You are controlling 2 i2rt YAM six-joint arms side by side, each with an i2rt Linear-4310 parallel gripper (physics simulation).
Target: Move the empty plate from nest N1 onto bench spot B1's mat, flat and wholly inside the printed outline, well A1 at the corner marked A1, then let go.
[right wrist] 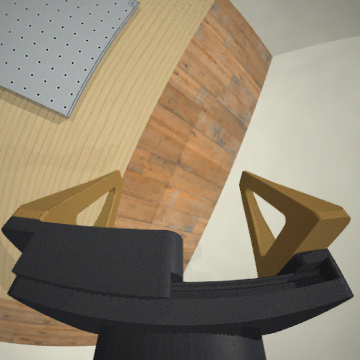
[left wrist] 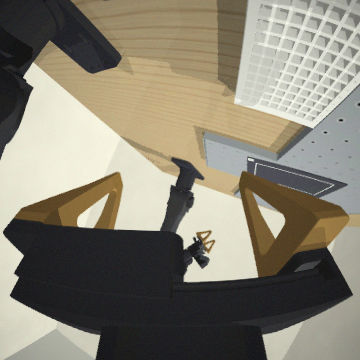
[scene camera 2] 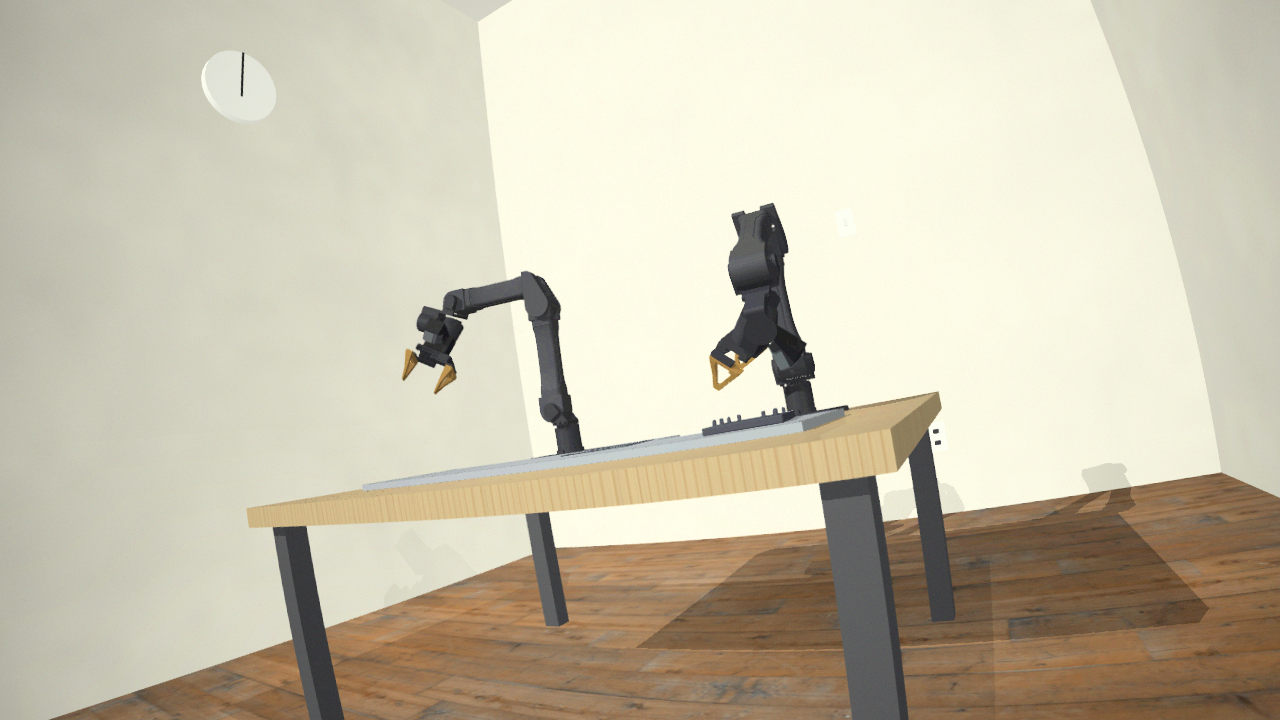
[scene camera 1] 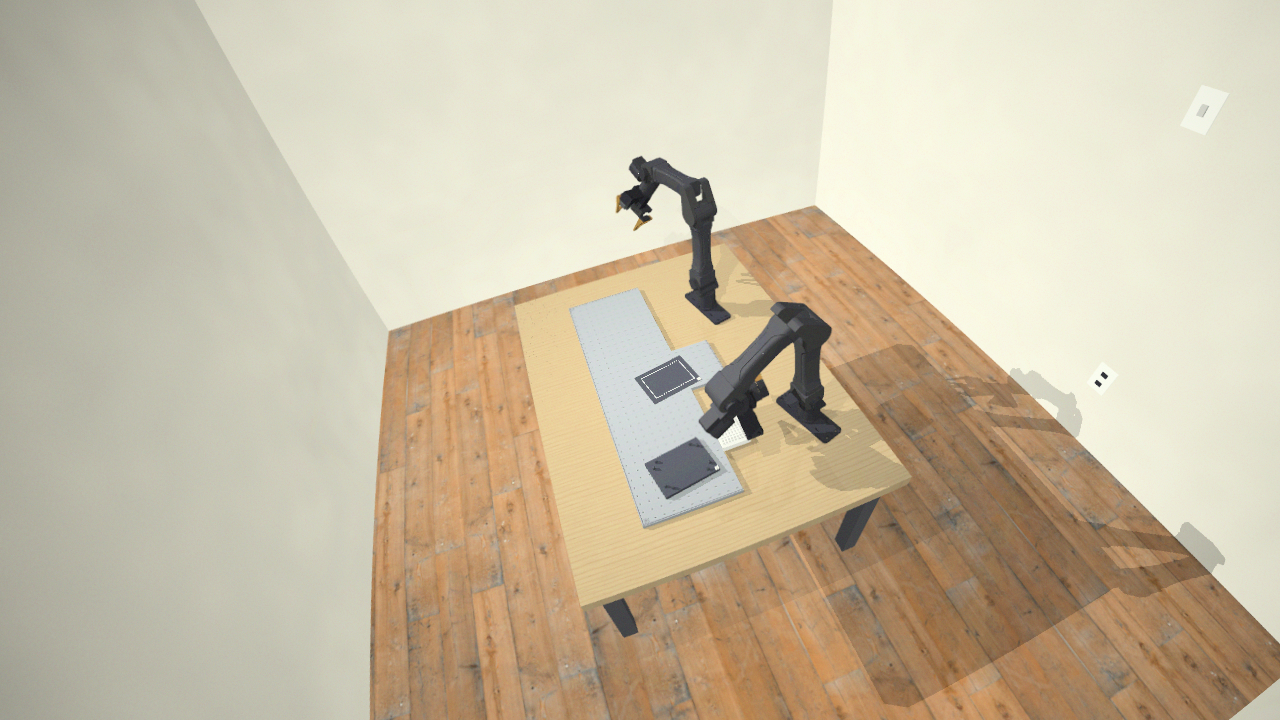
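Where they show: left gripper, fingertip midpoint: (left wrist: pixel 180 177) (scene camera 2: pixel 727 378); right gripper, fingertip midpoint: (right wrist: pixel 180 176) (left wrist: pixel 212 235) (scene camera 2: pixel 418 386) (scene camera 1: pixel 625 221); left arm's base, origin of the base link: (left wrist: pixel 40 0) (scene camera 1: pixel 807 416); right arm's base, origin of the base link: (left wrist: pixel 189 168) (scene camera 1: pixel 707 306).
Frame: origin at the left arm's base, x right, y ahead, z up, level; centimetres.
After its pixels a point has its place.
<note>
The white gridded plate (scene camera 1: pixel 735 435) @(x 7.5, y 21.0, z 1.3 cm) (left wrist: pixel 300 65) @(x 11.2, y 20.8, z 1.4 cm) lies off the nest, on the wood beside the grey board; whether its edge overlaps the board I cannot tell. The dark nest (scene camera 1: pixel 682 469) @(x 7.5, y 39.4, z 2.4 cm) (scene camera 2: pixel 747 424) @(x 8.5, y 47.2, z 1.9 cm) with upright pegs holds no plate. The dark mat with a white printed outline (scene camera 1: pixel 656 396) @(x 33.3, y 30.0, z 1.5 cm) (left wrist: pixel 300 175) @(x 32.8, y 24.6, z 1.5 cm) lies on the board, a small white label at one corner. My left gripper (scene camera 2: pixel 731 374) @(x 13.5, y 13.9, z 10.7 cm) is open and empty, above the table near the plate; its arm hides part of the plate in scene camera 1. My right gripper (scene camera 1: pixel 626 220) @(x 92.6, y -0.4, z 23.6 cm) (scene camera 2: pixel 420 385) @(x 92.6, y -0.4, z 23.6 cm) (right wrist: pixel 180 176) @(x 92.6, y -0.4, z 23.6 cm) is open and empty, high up at the far end.
The grey perforated board (scene camera 1: pixel 608 344) @(x 62.7, y 29.5, z 1.3 cm) (scene camera 2: pixel 501 468) @(x 50.3, y 42.5, z 1.1 cm) (right wrist: pixel 50 55) @(x 77.1, y 14.6, z 1.3 cm) runs along the wooden table (scene camera 1: pixel 559 447) @(x 36.8, y 62.5, z 0.0 cm) (scene camera 2: pixel 581 488) @(x 26.6, y 70.3, z -1.6 cm). Its step borders the plate. The left arm's base (scene camera 1: pixel 810 419) @(x -2.5, y 1.9, z 2.6 cm) stands right of the plate in scene camera 1; the right arm's base (scene camera 1: pixel 708 308) @(x 53.9, y -7.0, z 1.9 cm) stands farther back.
</note>
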